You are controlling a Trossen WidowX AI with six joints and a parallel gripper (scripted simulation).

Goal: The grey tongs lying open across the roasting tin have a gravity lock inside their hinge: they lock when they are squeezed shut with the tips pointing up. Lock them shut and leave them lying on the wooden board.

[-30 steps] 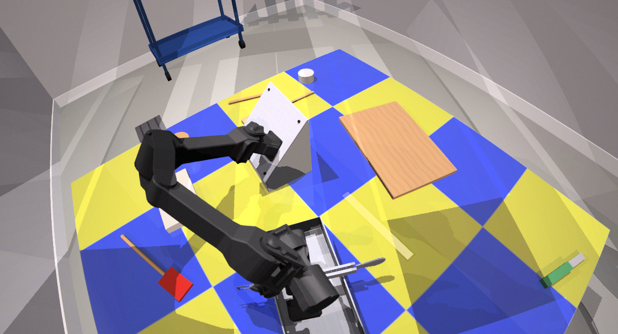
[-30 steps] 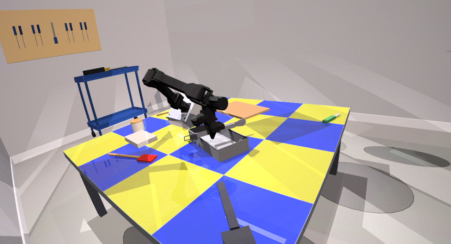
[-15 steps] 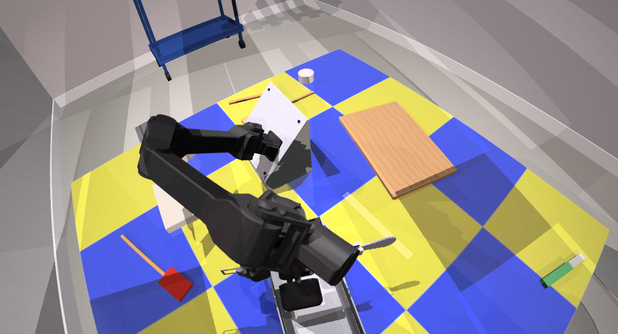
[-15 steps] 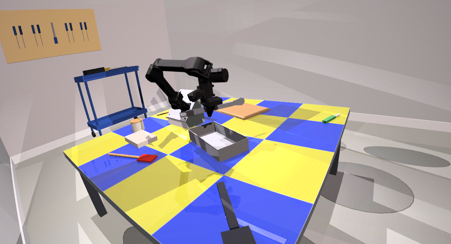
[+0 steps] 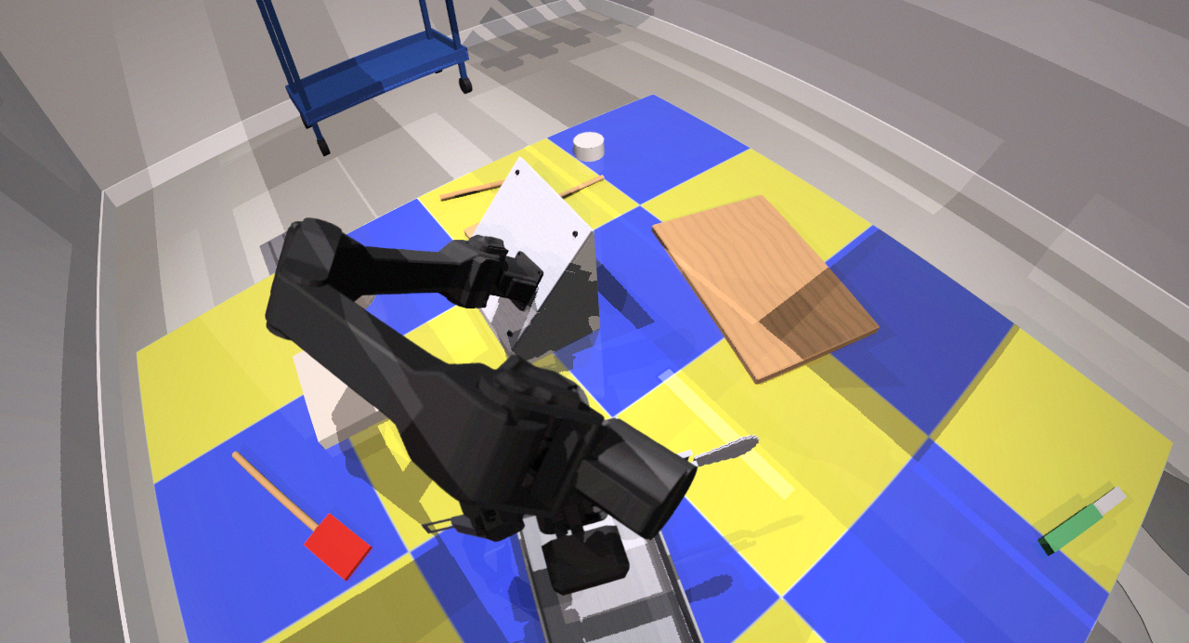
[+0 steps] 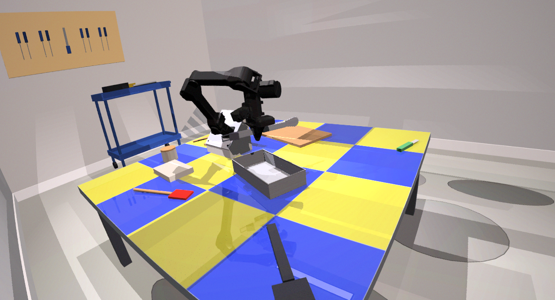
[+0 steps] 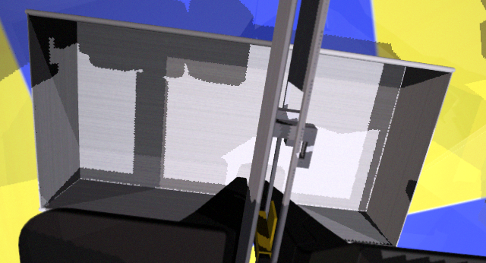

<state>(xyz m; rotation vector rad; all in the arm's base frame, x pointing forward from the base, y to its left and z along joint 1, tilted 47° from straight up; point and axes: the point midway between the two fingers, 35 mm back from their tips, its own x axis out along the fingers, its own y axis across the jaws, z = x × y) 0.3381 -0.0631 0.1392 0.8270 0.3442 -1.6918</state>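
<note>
The yellow lock piece lies 4 cm above my gripper tip and 1 cm to the right of it. Round my gripper tip: red spatula (29 cm to the right, 25 cm behind, 15 cm below); then tong arm (5 cm to the left, 4 cm above, 2 cm ahead); then grey roasting tin (13 cm below, 1 cm to the left, 1 cm ahead).
</note>
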